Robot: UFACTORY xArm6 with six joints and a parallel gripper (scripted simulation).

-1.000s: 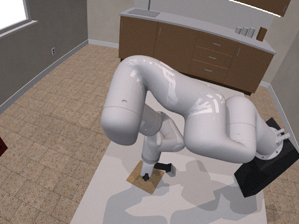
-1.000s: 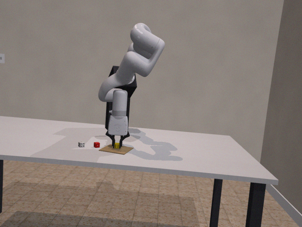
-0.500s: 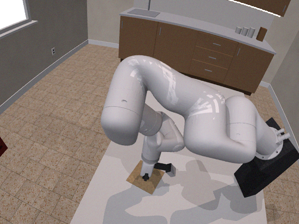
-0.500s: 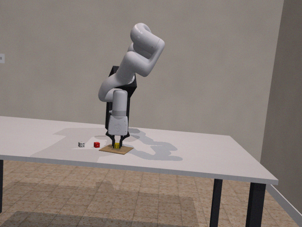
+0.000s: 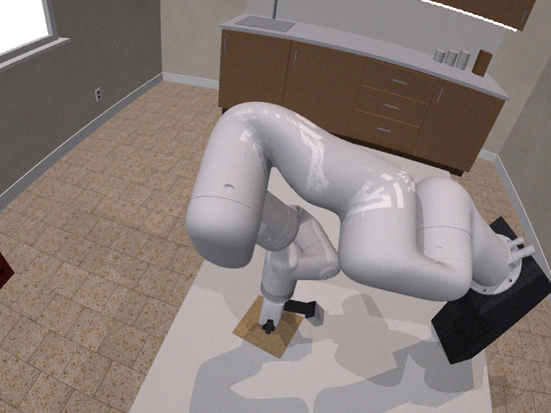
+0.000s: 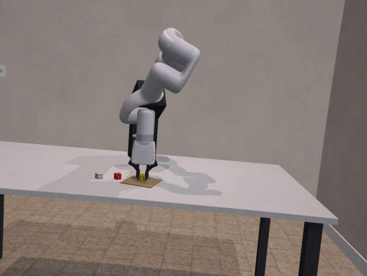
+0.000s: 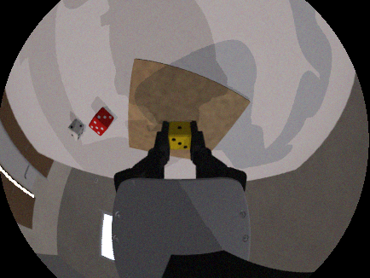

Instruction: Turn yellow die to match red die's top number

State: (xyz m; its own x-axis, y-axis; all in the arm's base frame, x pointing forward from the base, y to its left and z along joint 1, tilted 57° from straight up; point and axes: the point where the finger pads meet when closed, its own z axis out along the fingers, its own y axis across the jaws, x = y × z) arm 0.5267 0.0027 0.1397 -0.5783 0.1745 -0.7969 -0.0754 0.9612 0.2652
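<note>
The yellow die lies 10 mm below my hand. From my hand the other things lie so: red die: 110 mm to the right, 20 mm below, 10 mm behind; mat: 30 mm below; white die: 190 mm to the right, 20 mm below, 10 mm ahead.
</note>
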